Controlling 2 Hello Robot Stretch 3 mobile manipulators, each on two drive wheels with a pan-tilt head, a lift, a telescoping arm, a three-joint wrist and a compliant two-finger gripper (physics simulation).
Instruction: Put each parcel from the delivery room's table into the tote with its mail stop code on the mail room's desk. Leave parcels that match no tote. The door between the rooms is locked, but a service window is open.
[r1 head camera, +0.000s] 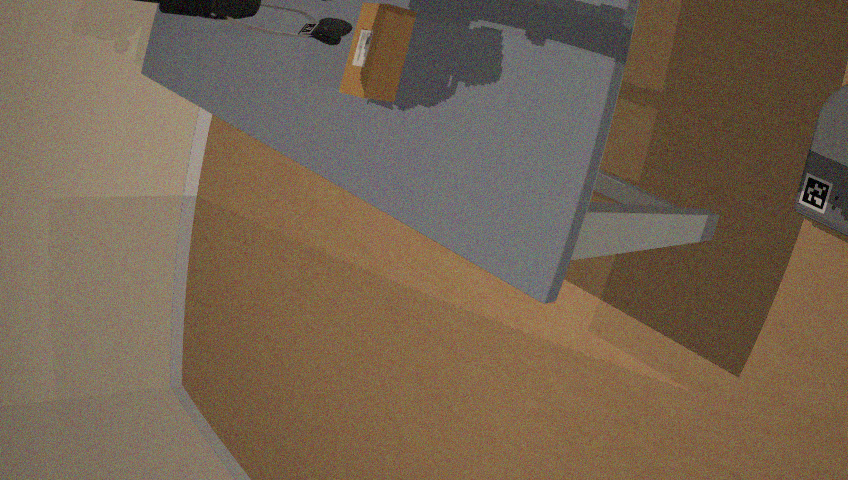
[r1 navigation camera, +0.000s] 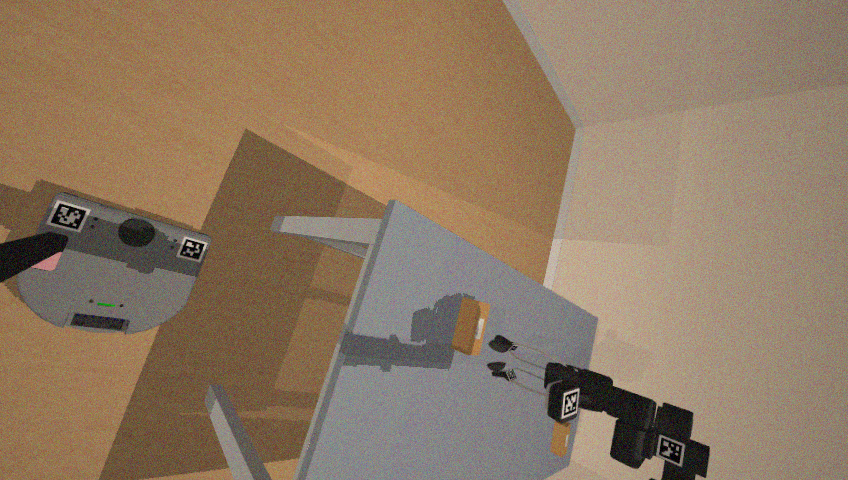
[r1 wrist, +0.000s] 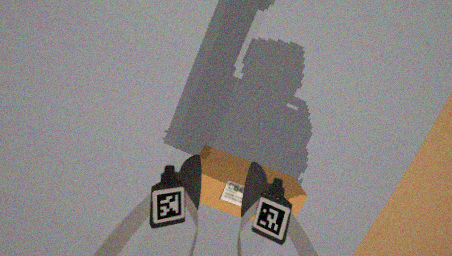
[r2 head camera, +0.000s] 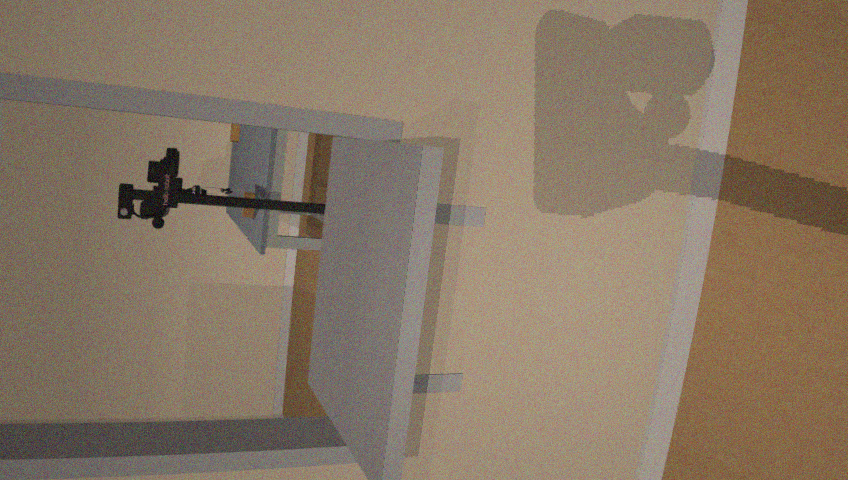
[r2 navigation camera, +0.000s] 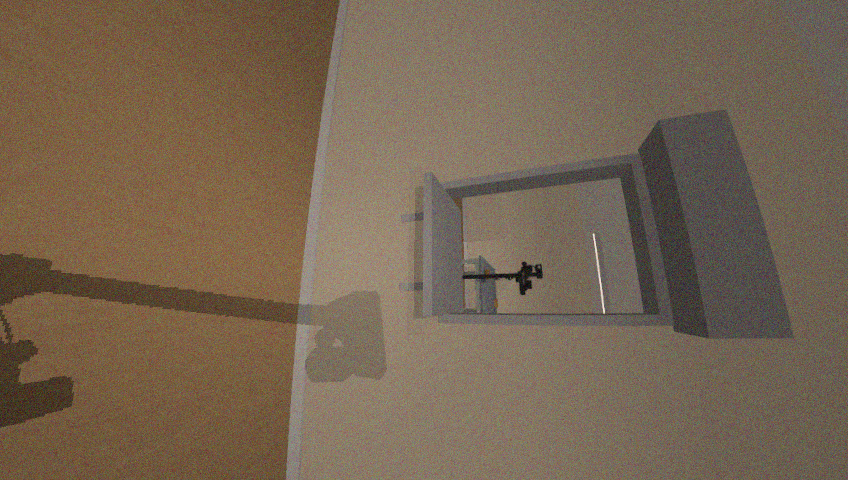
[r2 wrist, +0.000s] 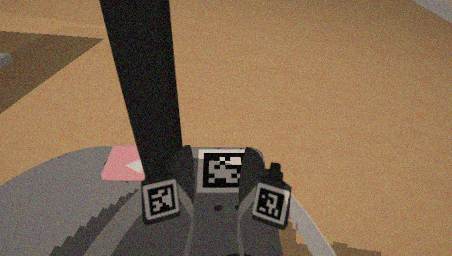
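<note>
A brown box parcel (r1 head camera: 395, 56) (r1 navigation camera: 468, 327) (r1 wrist: 220, 196) with a white label stands on the blue-grey table (r1 head camera: 476, 178) (r1 navigation camera: 380, 416) (r1 wrist: 75, 100). Its label (r1 wrist: 231, 192) is partly covered by a finger in the r1 wrist view, and its code is hard to read. The r1 gripper (r1 navigation camera: 498, 355) (r1 wrist: 222, 181) is open, with its fingertips over the parcel in the wrist view and beside it in the navigation view. A second parcel (r1 navigation camera: 559, 440) (r2 head camera: 235, 132) lies near the table's far end. The r2 gripper (r2 wrist: 219, 172) is open and empty above its own base. Totes do not show.
The service window (r2 head camera: 208, 107) (r2 navigation camera: 547, 319) has a grey shelf (r2 head camera: 368, 267) (r2 navigation camera: 446, 255) at its sill and a grey box-shaped housing (r2 navigation camera: 720, 237) at its top. Robot r1 (r2 head camera: 166, 190) (r2 navigation camera: 526, 275) stands beyond it. Table legs (r1 head camera: 648, 231) (r1 navigation camera: 327, 226) stand near r1's base (r1 navigation camera: 119, 279).
</note>
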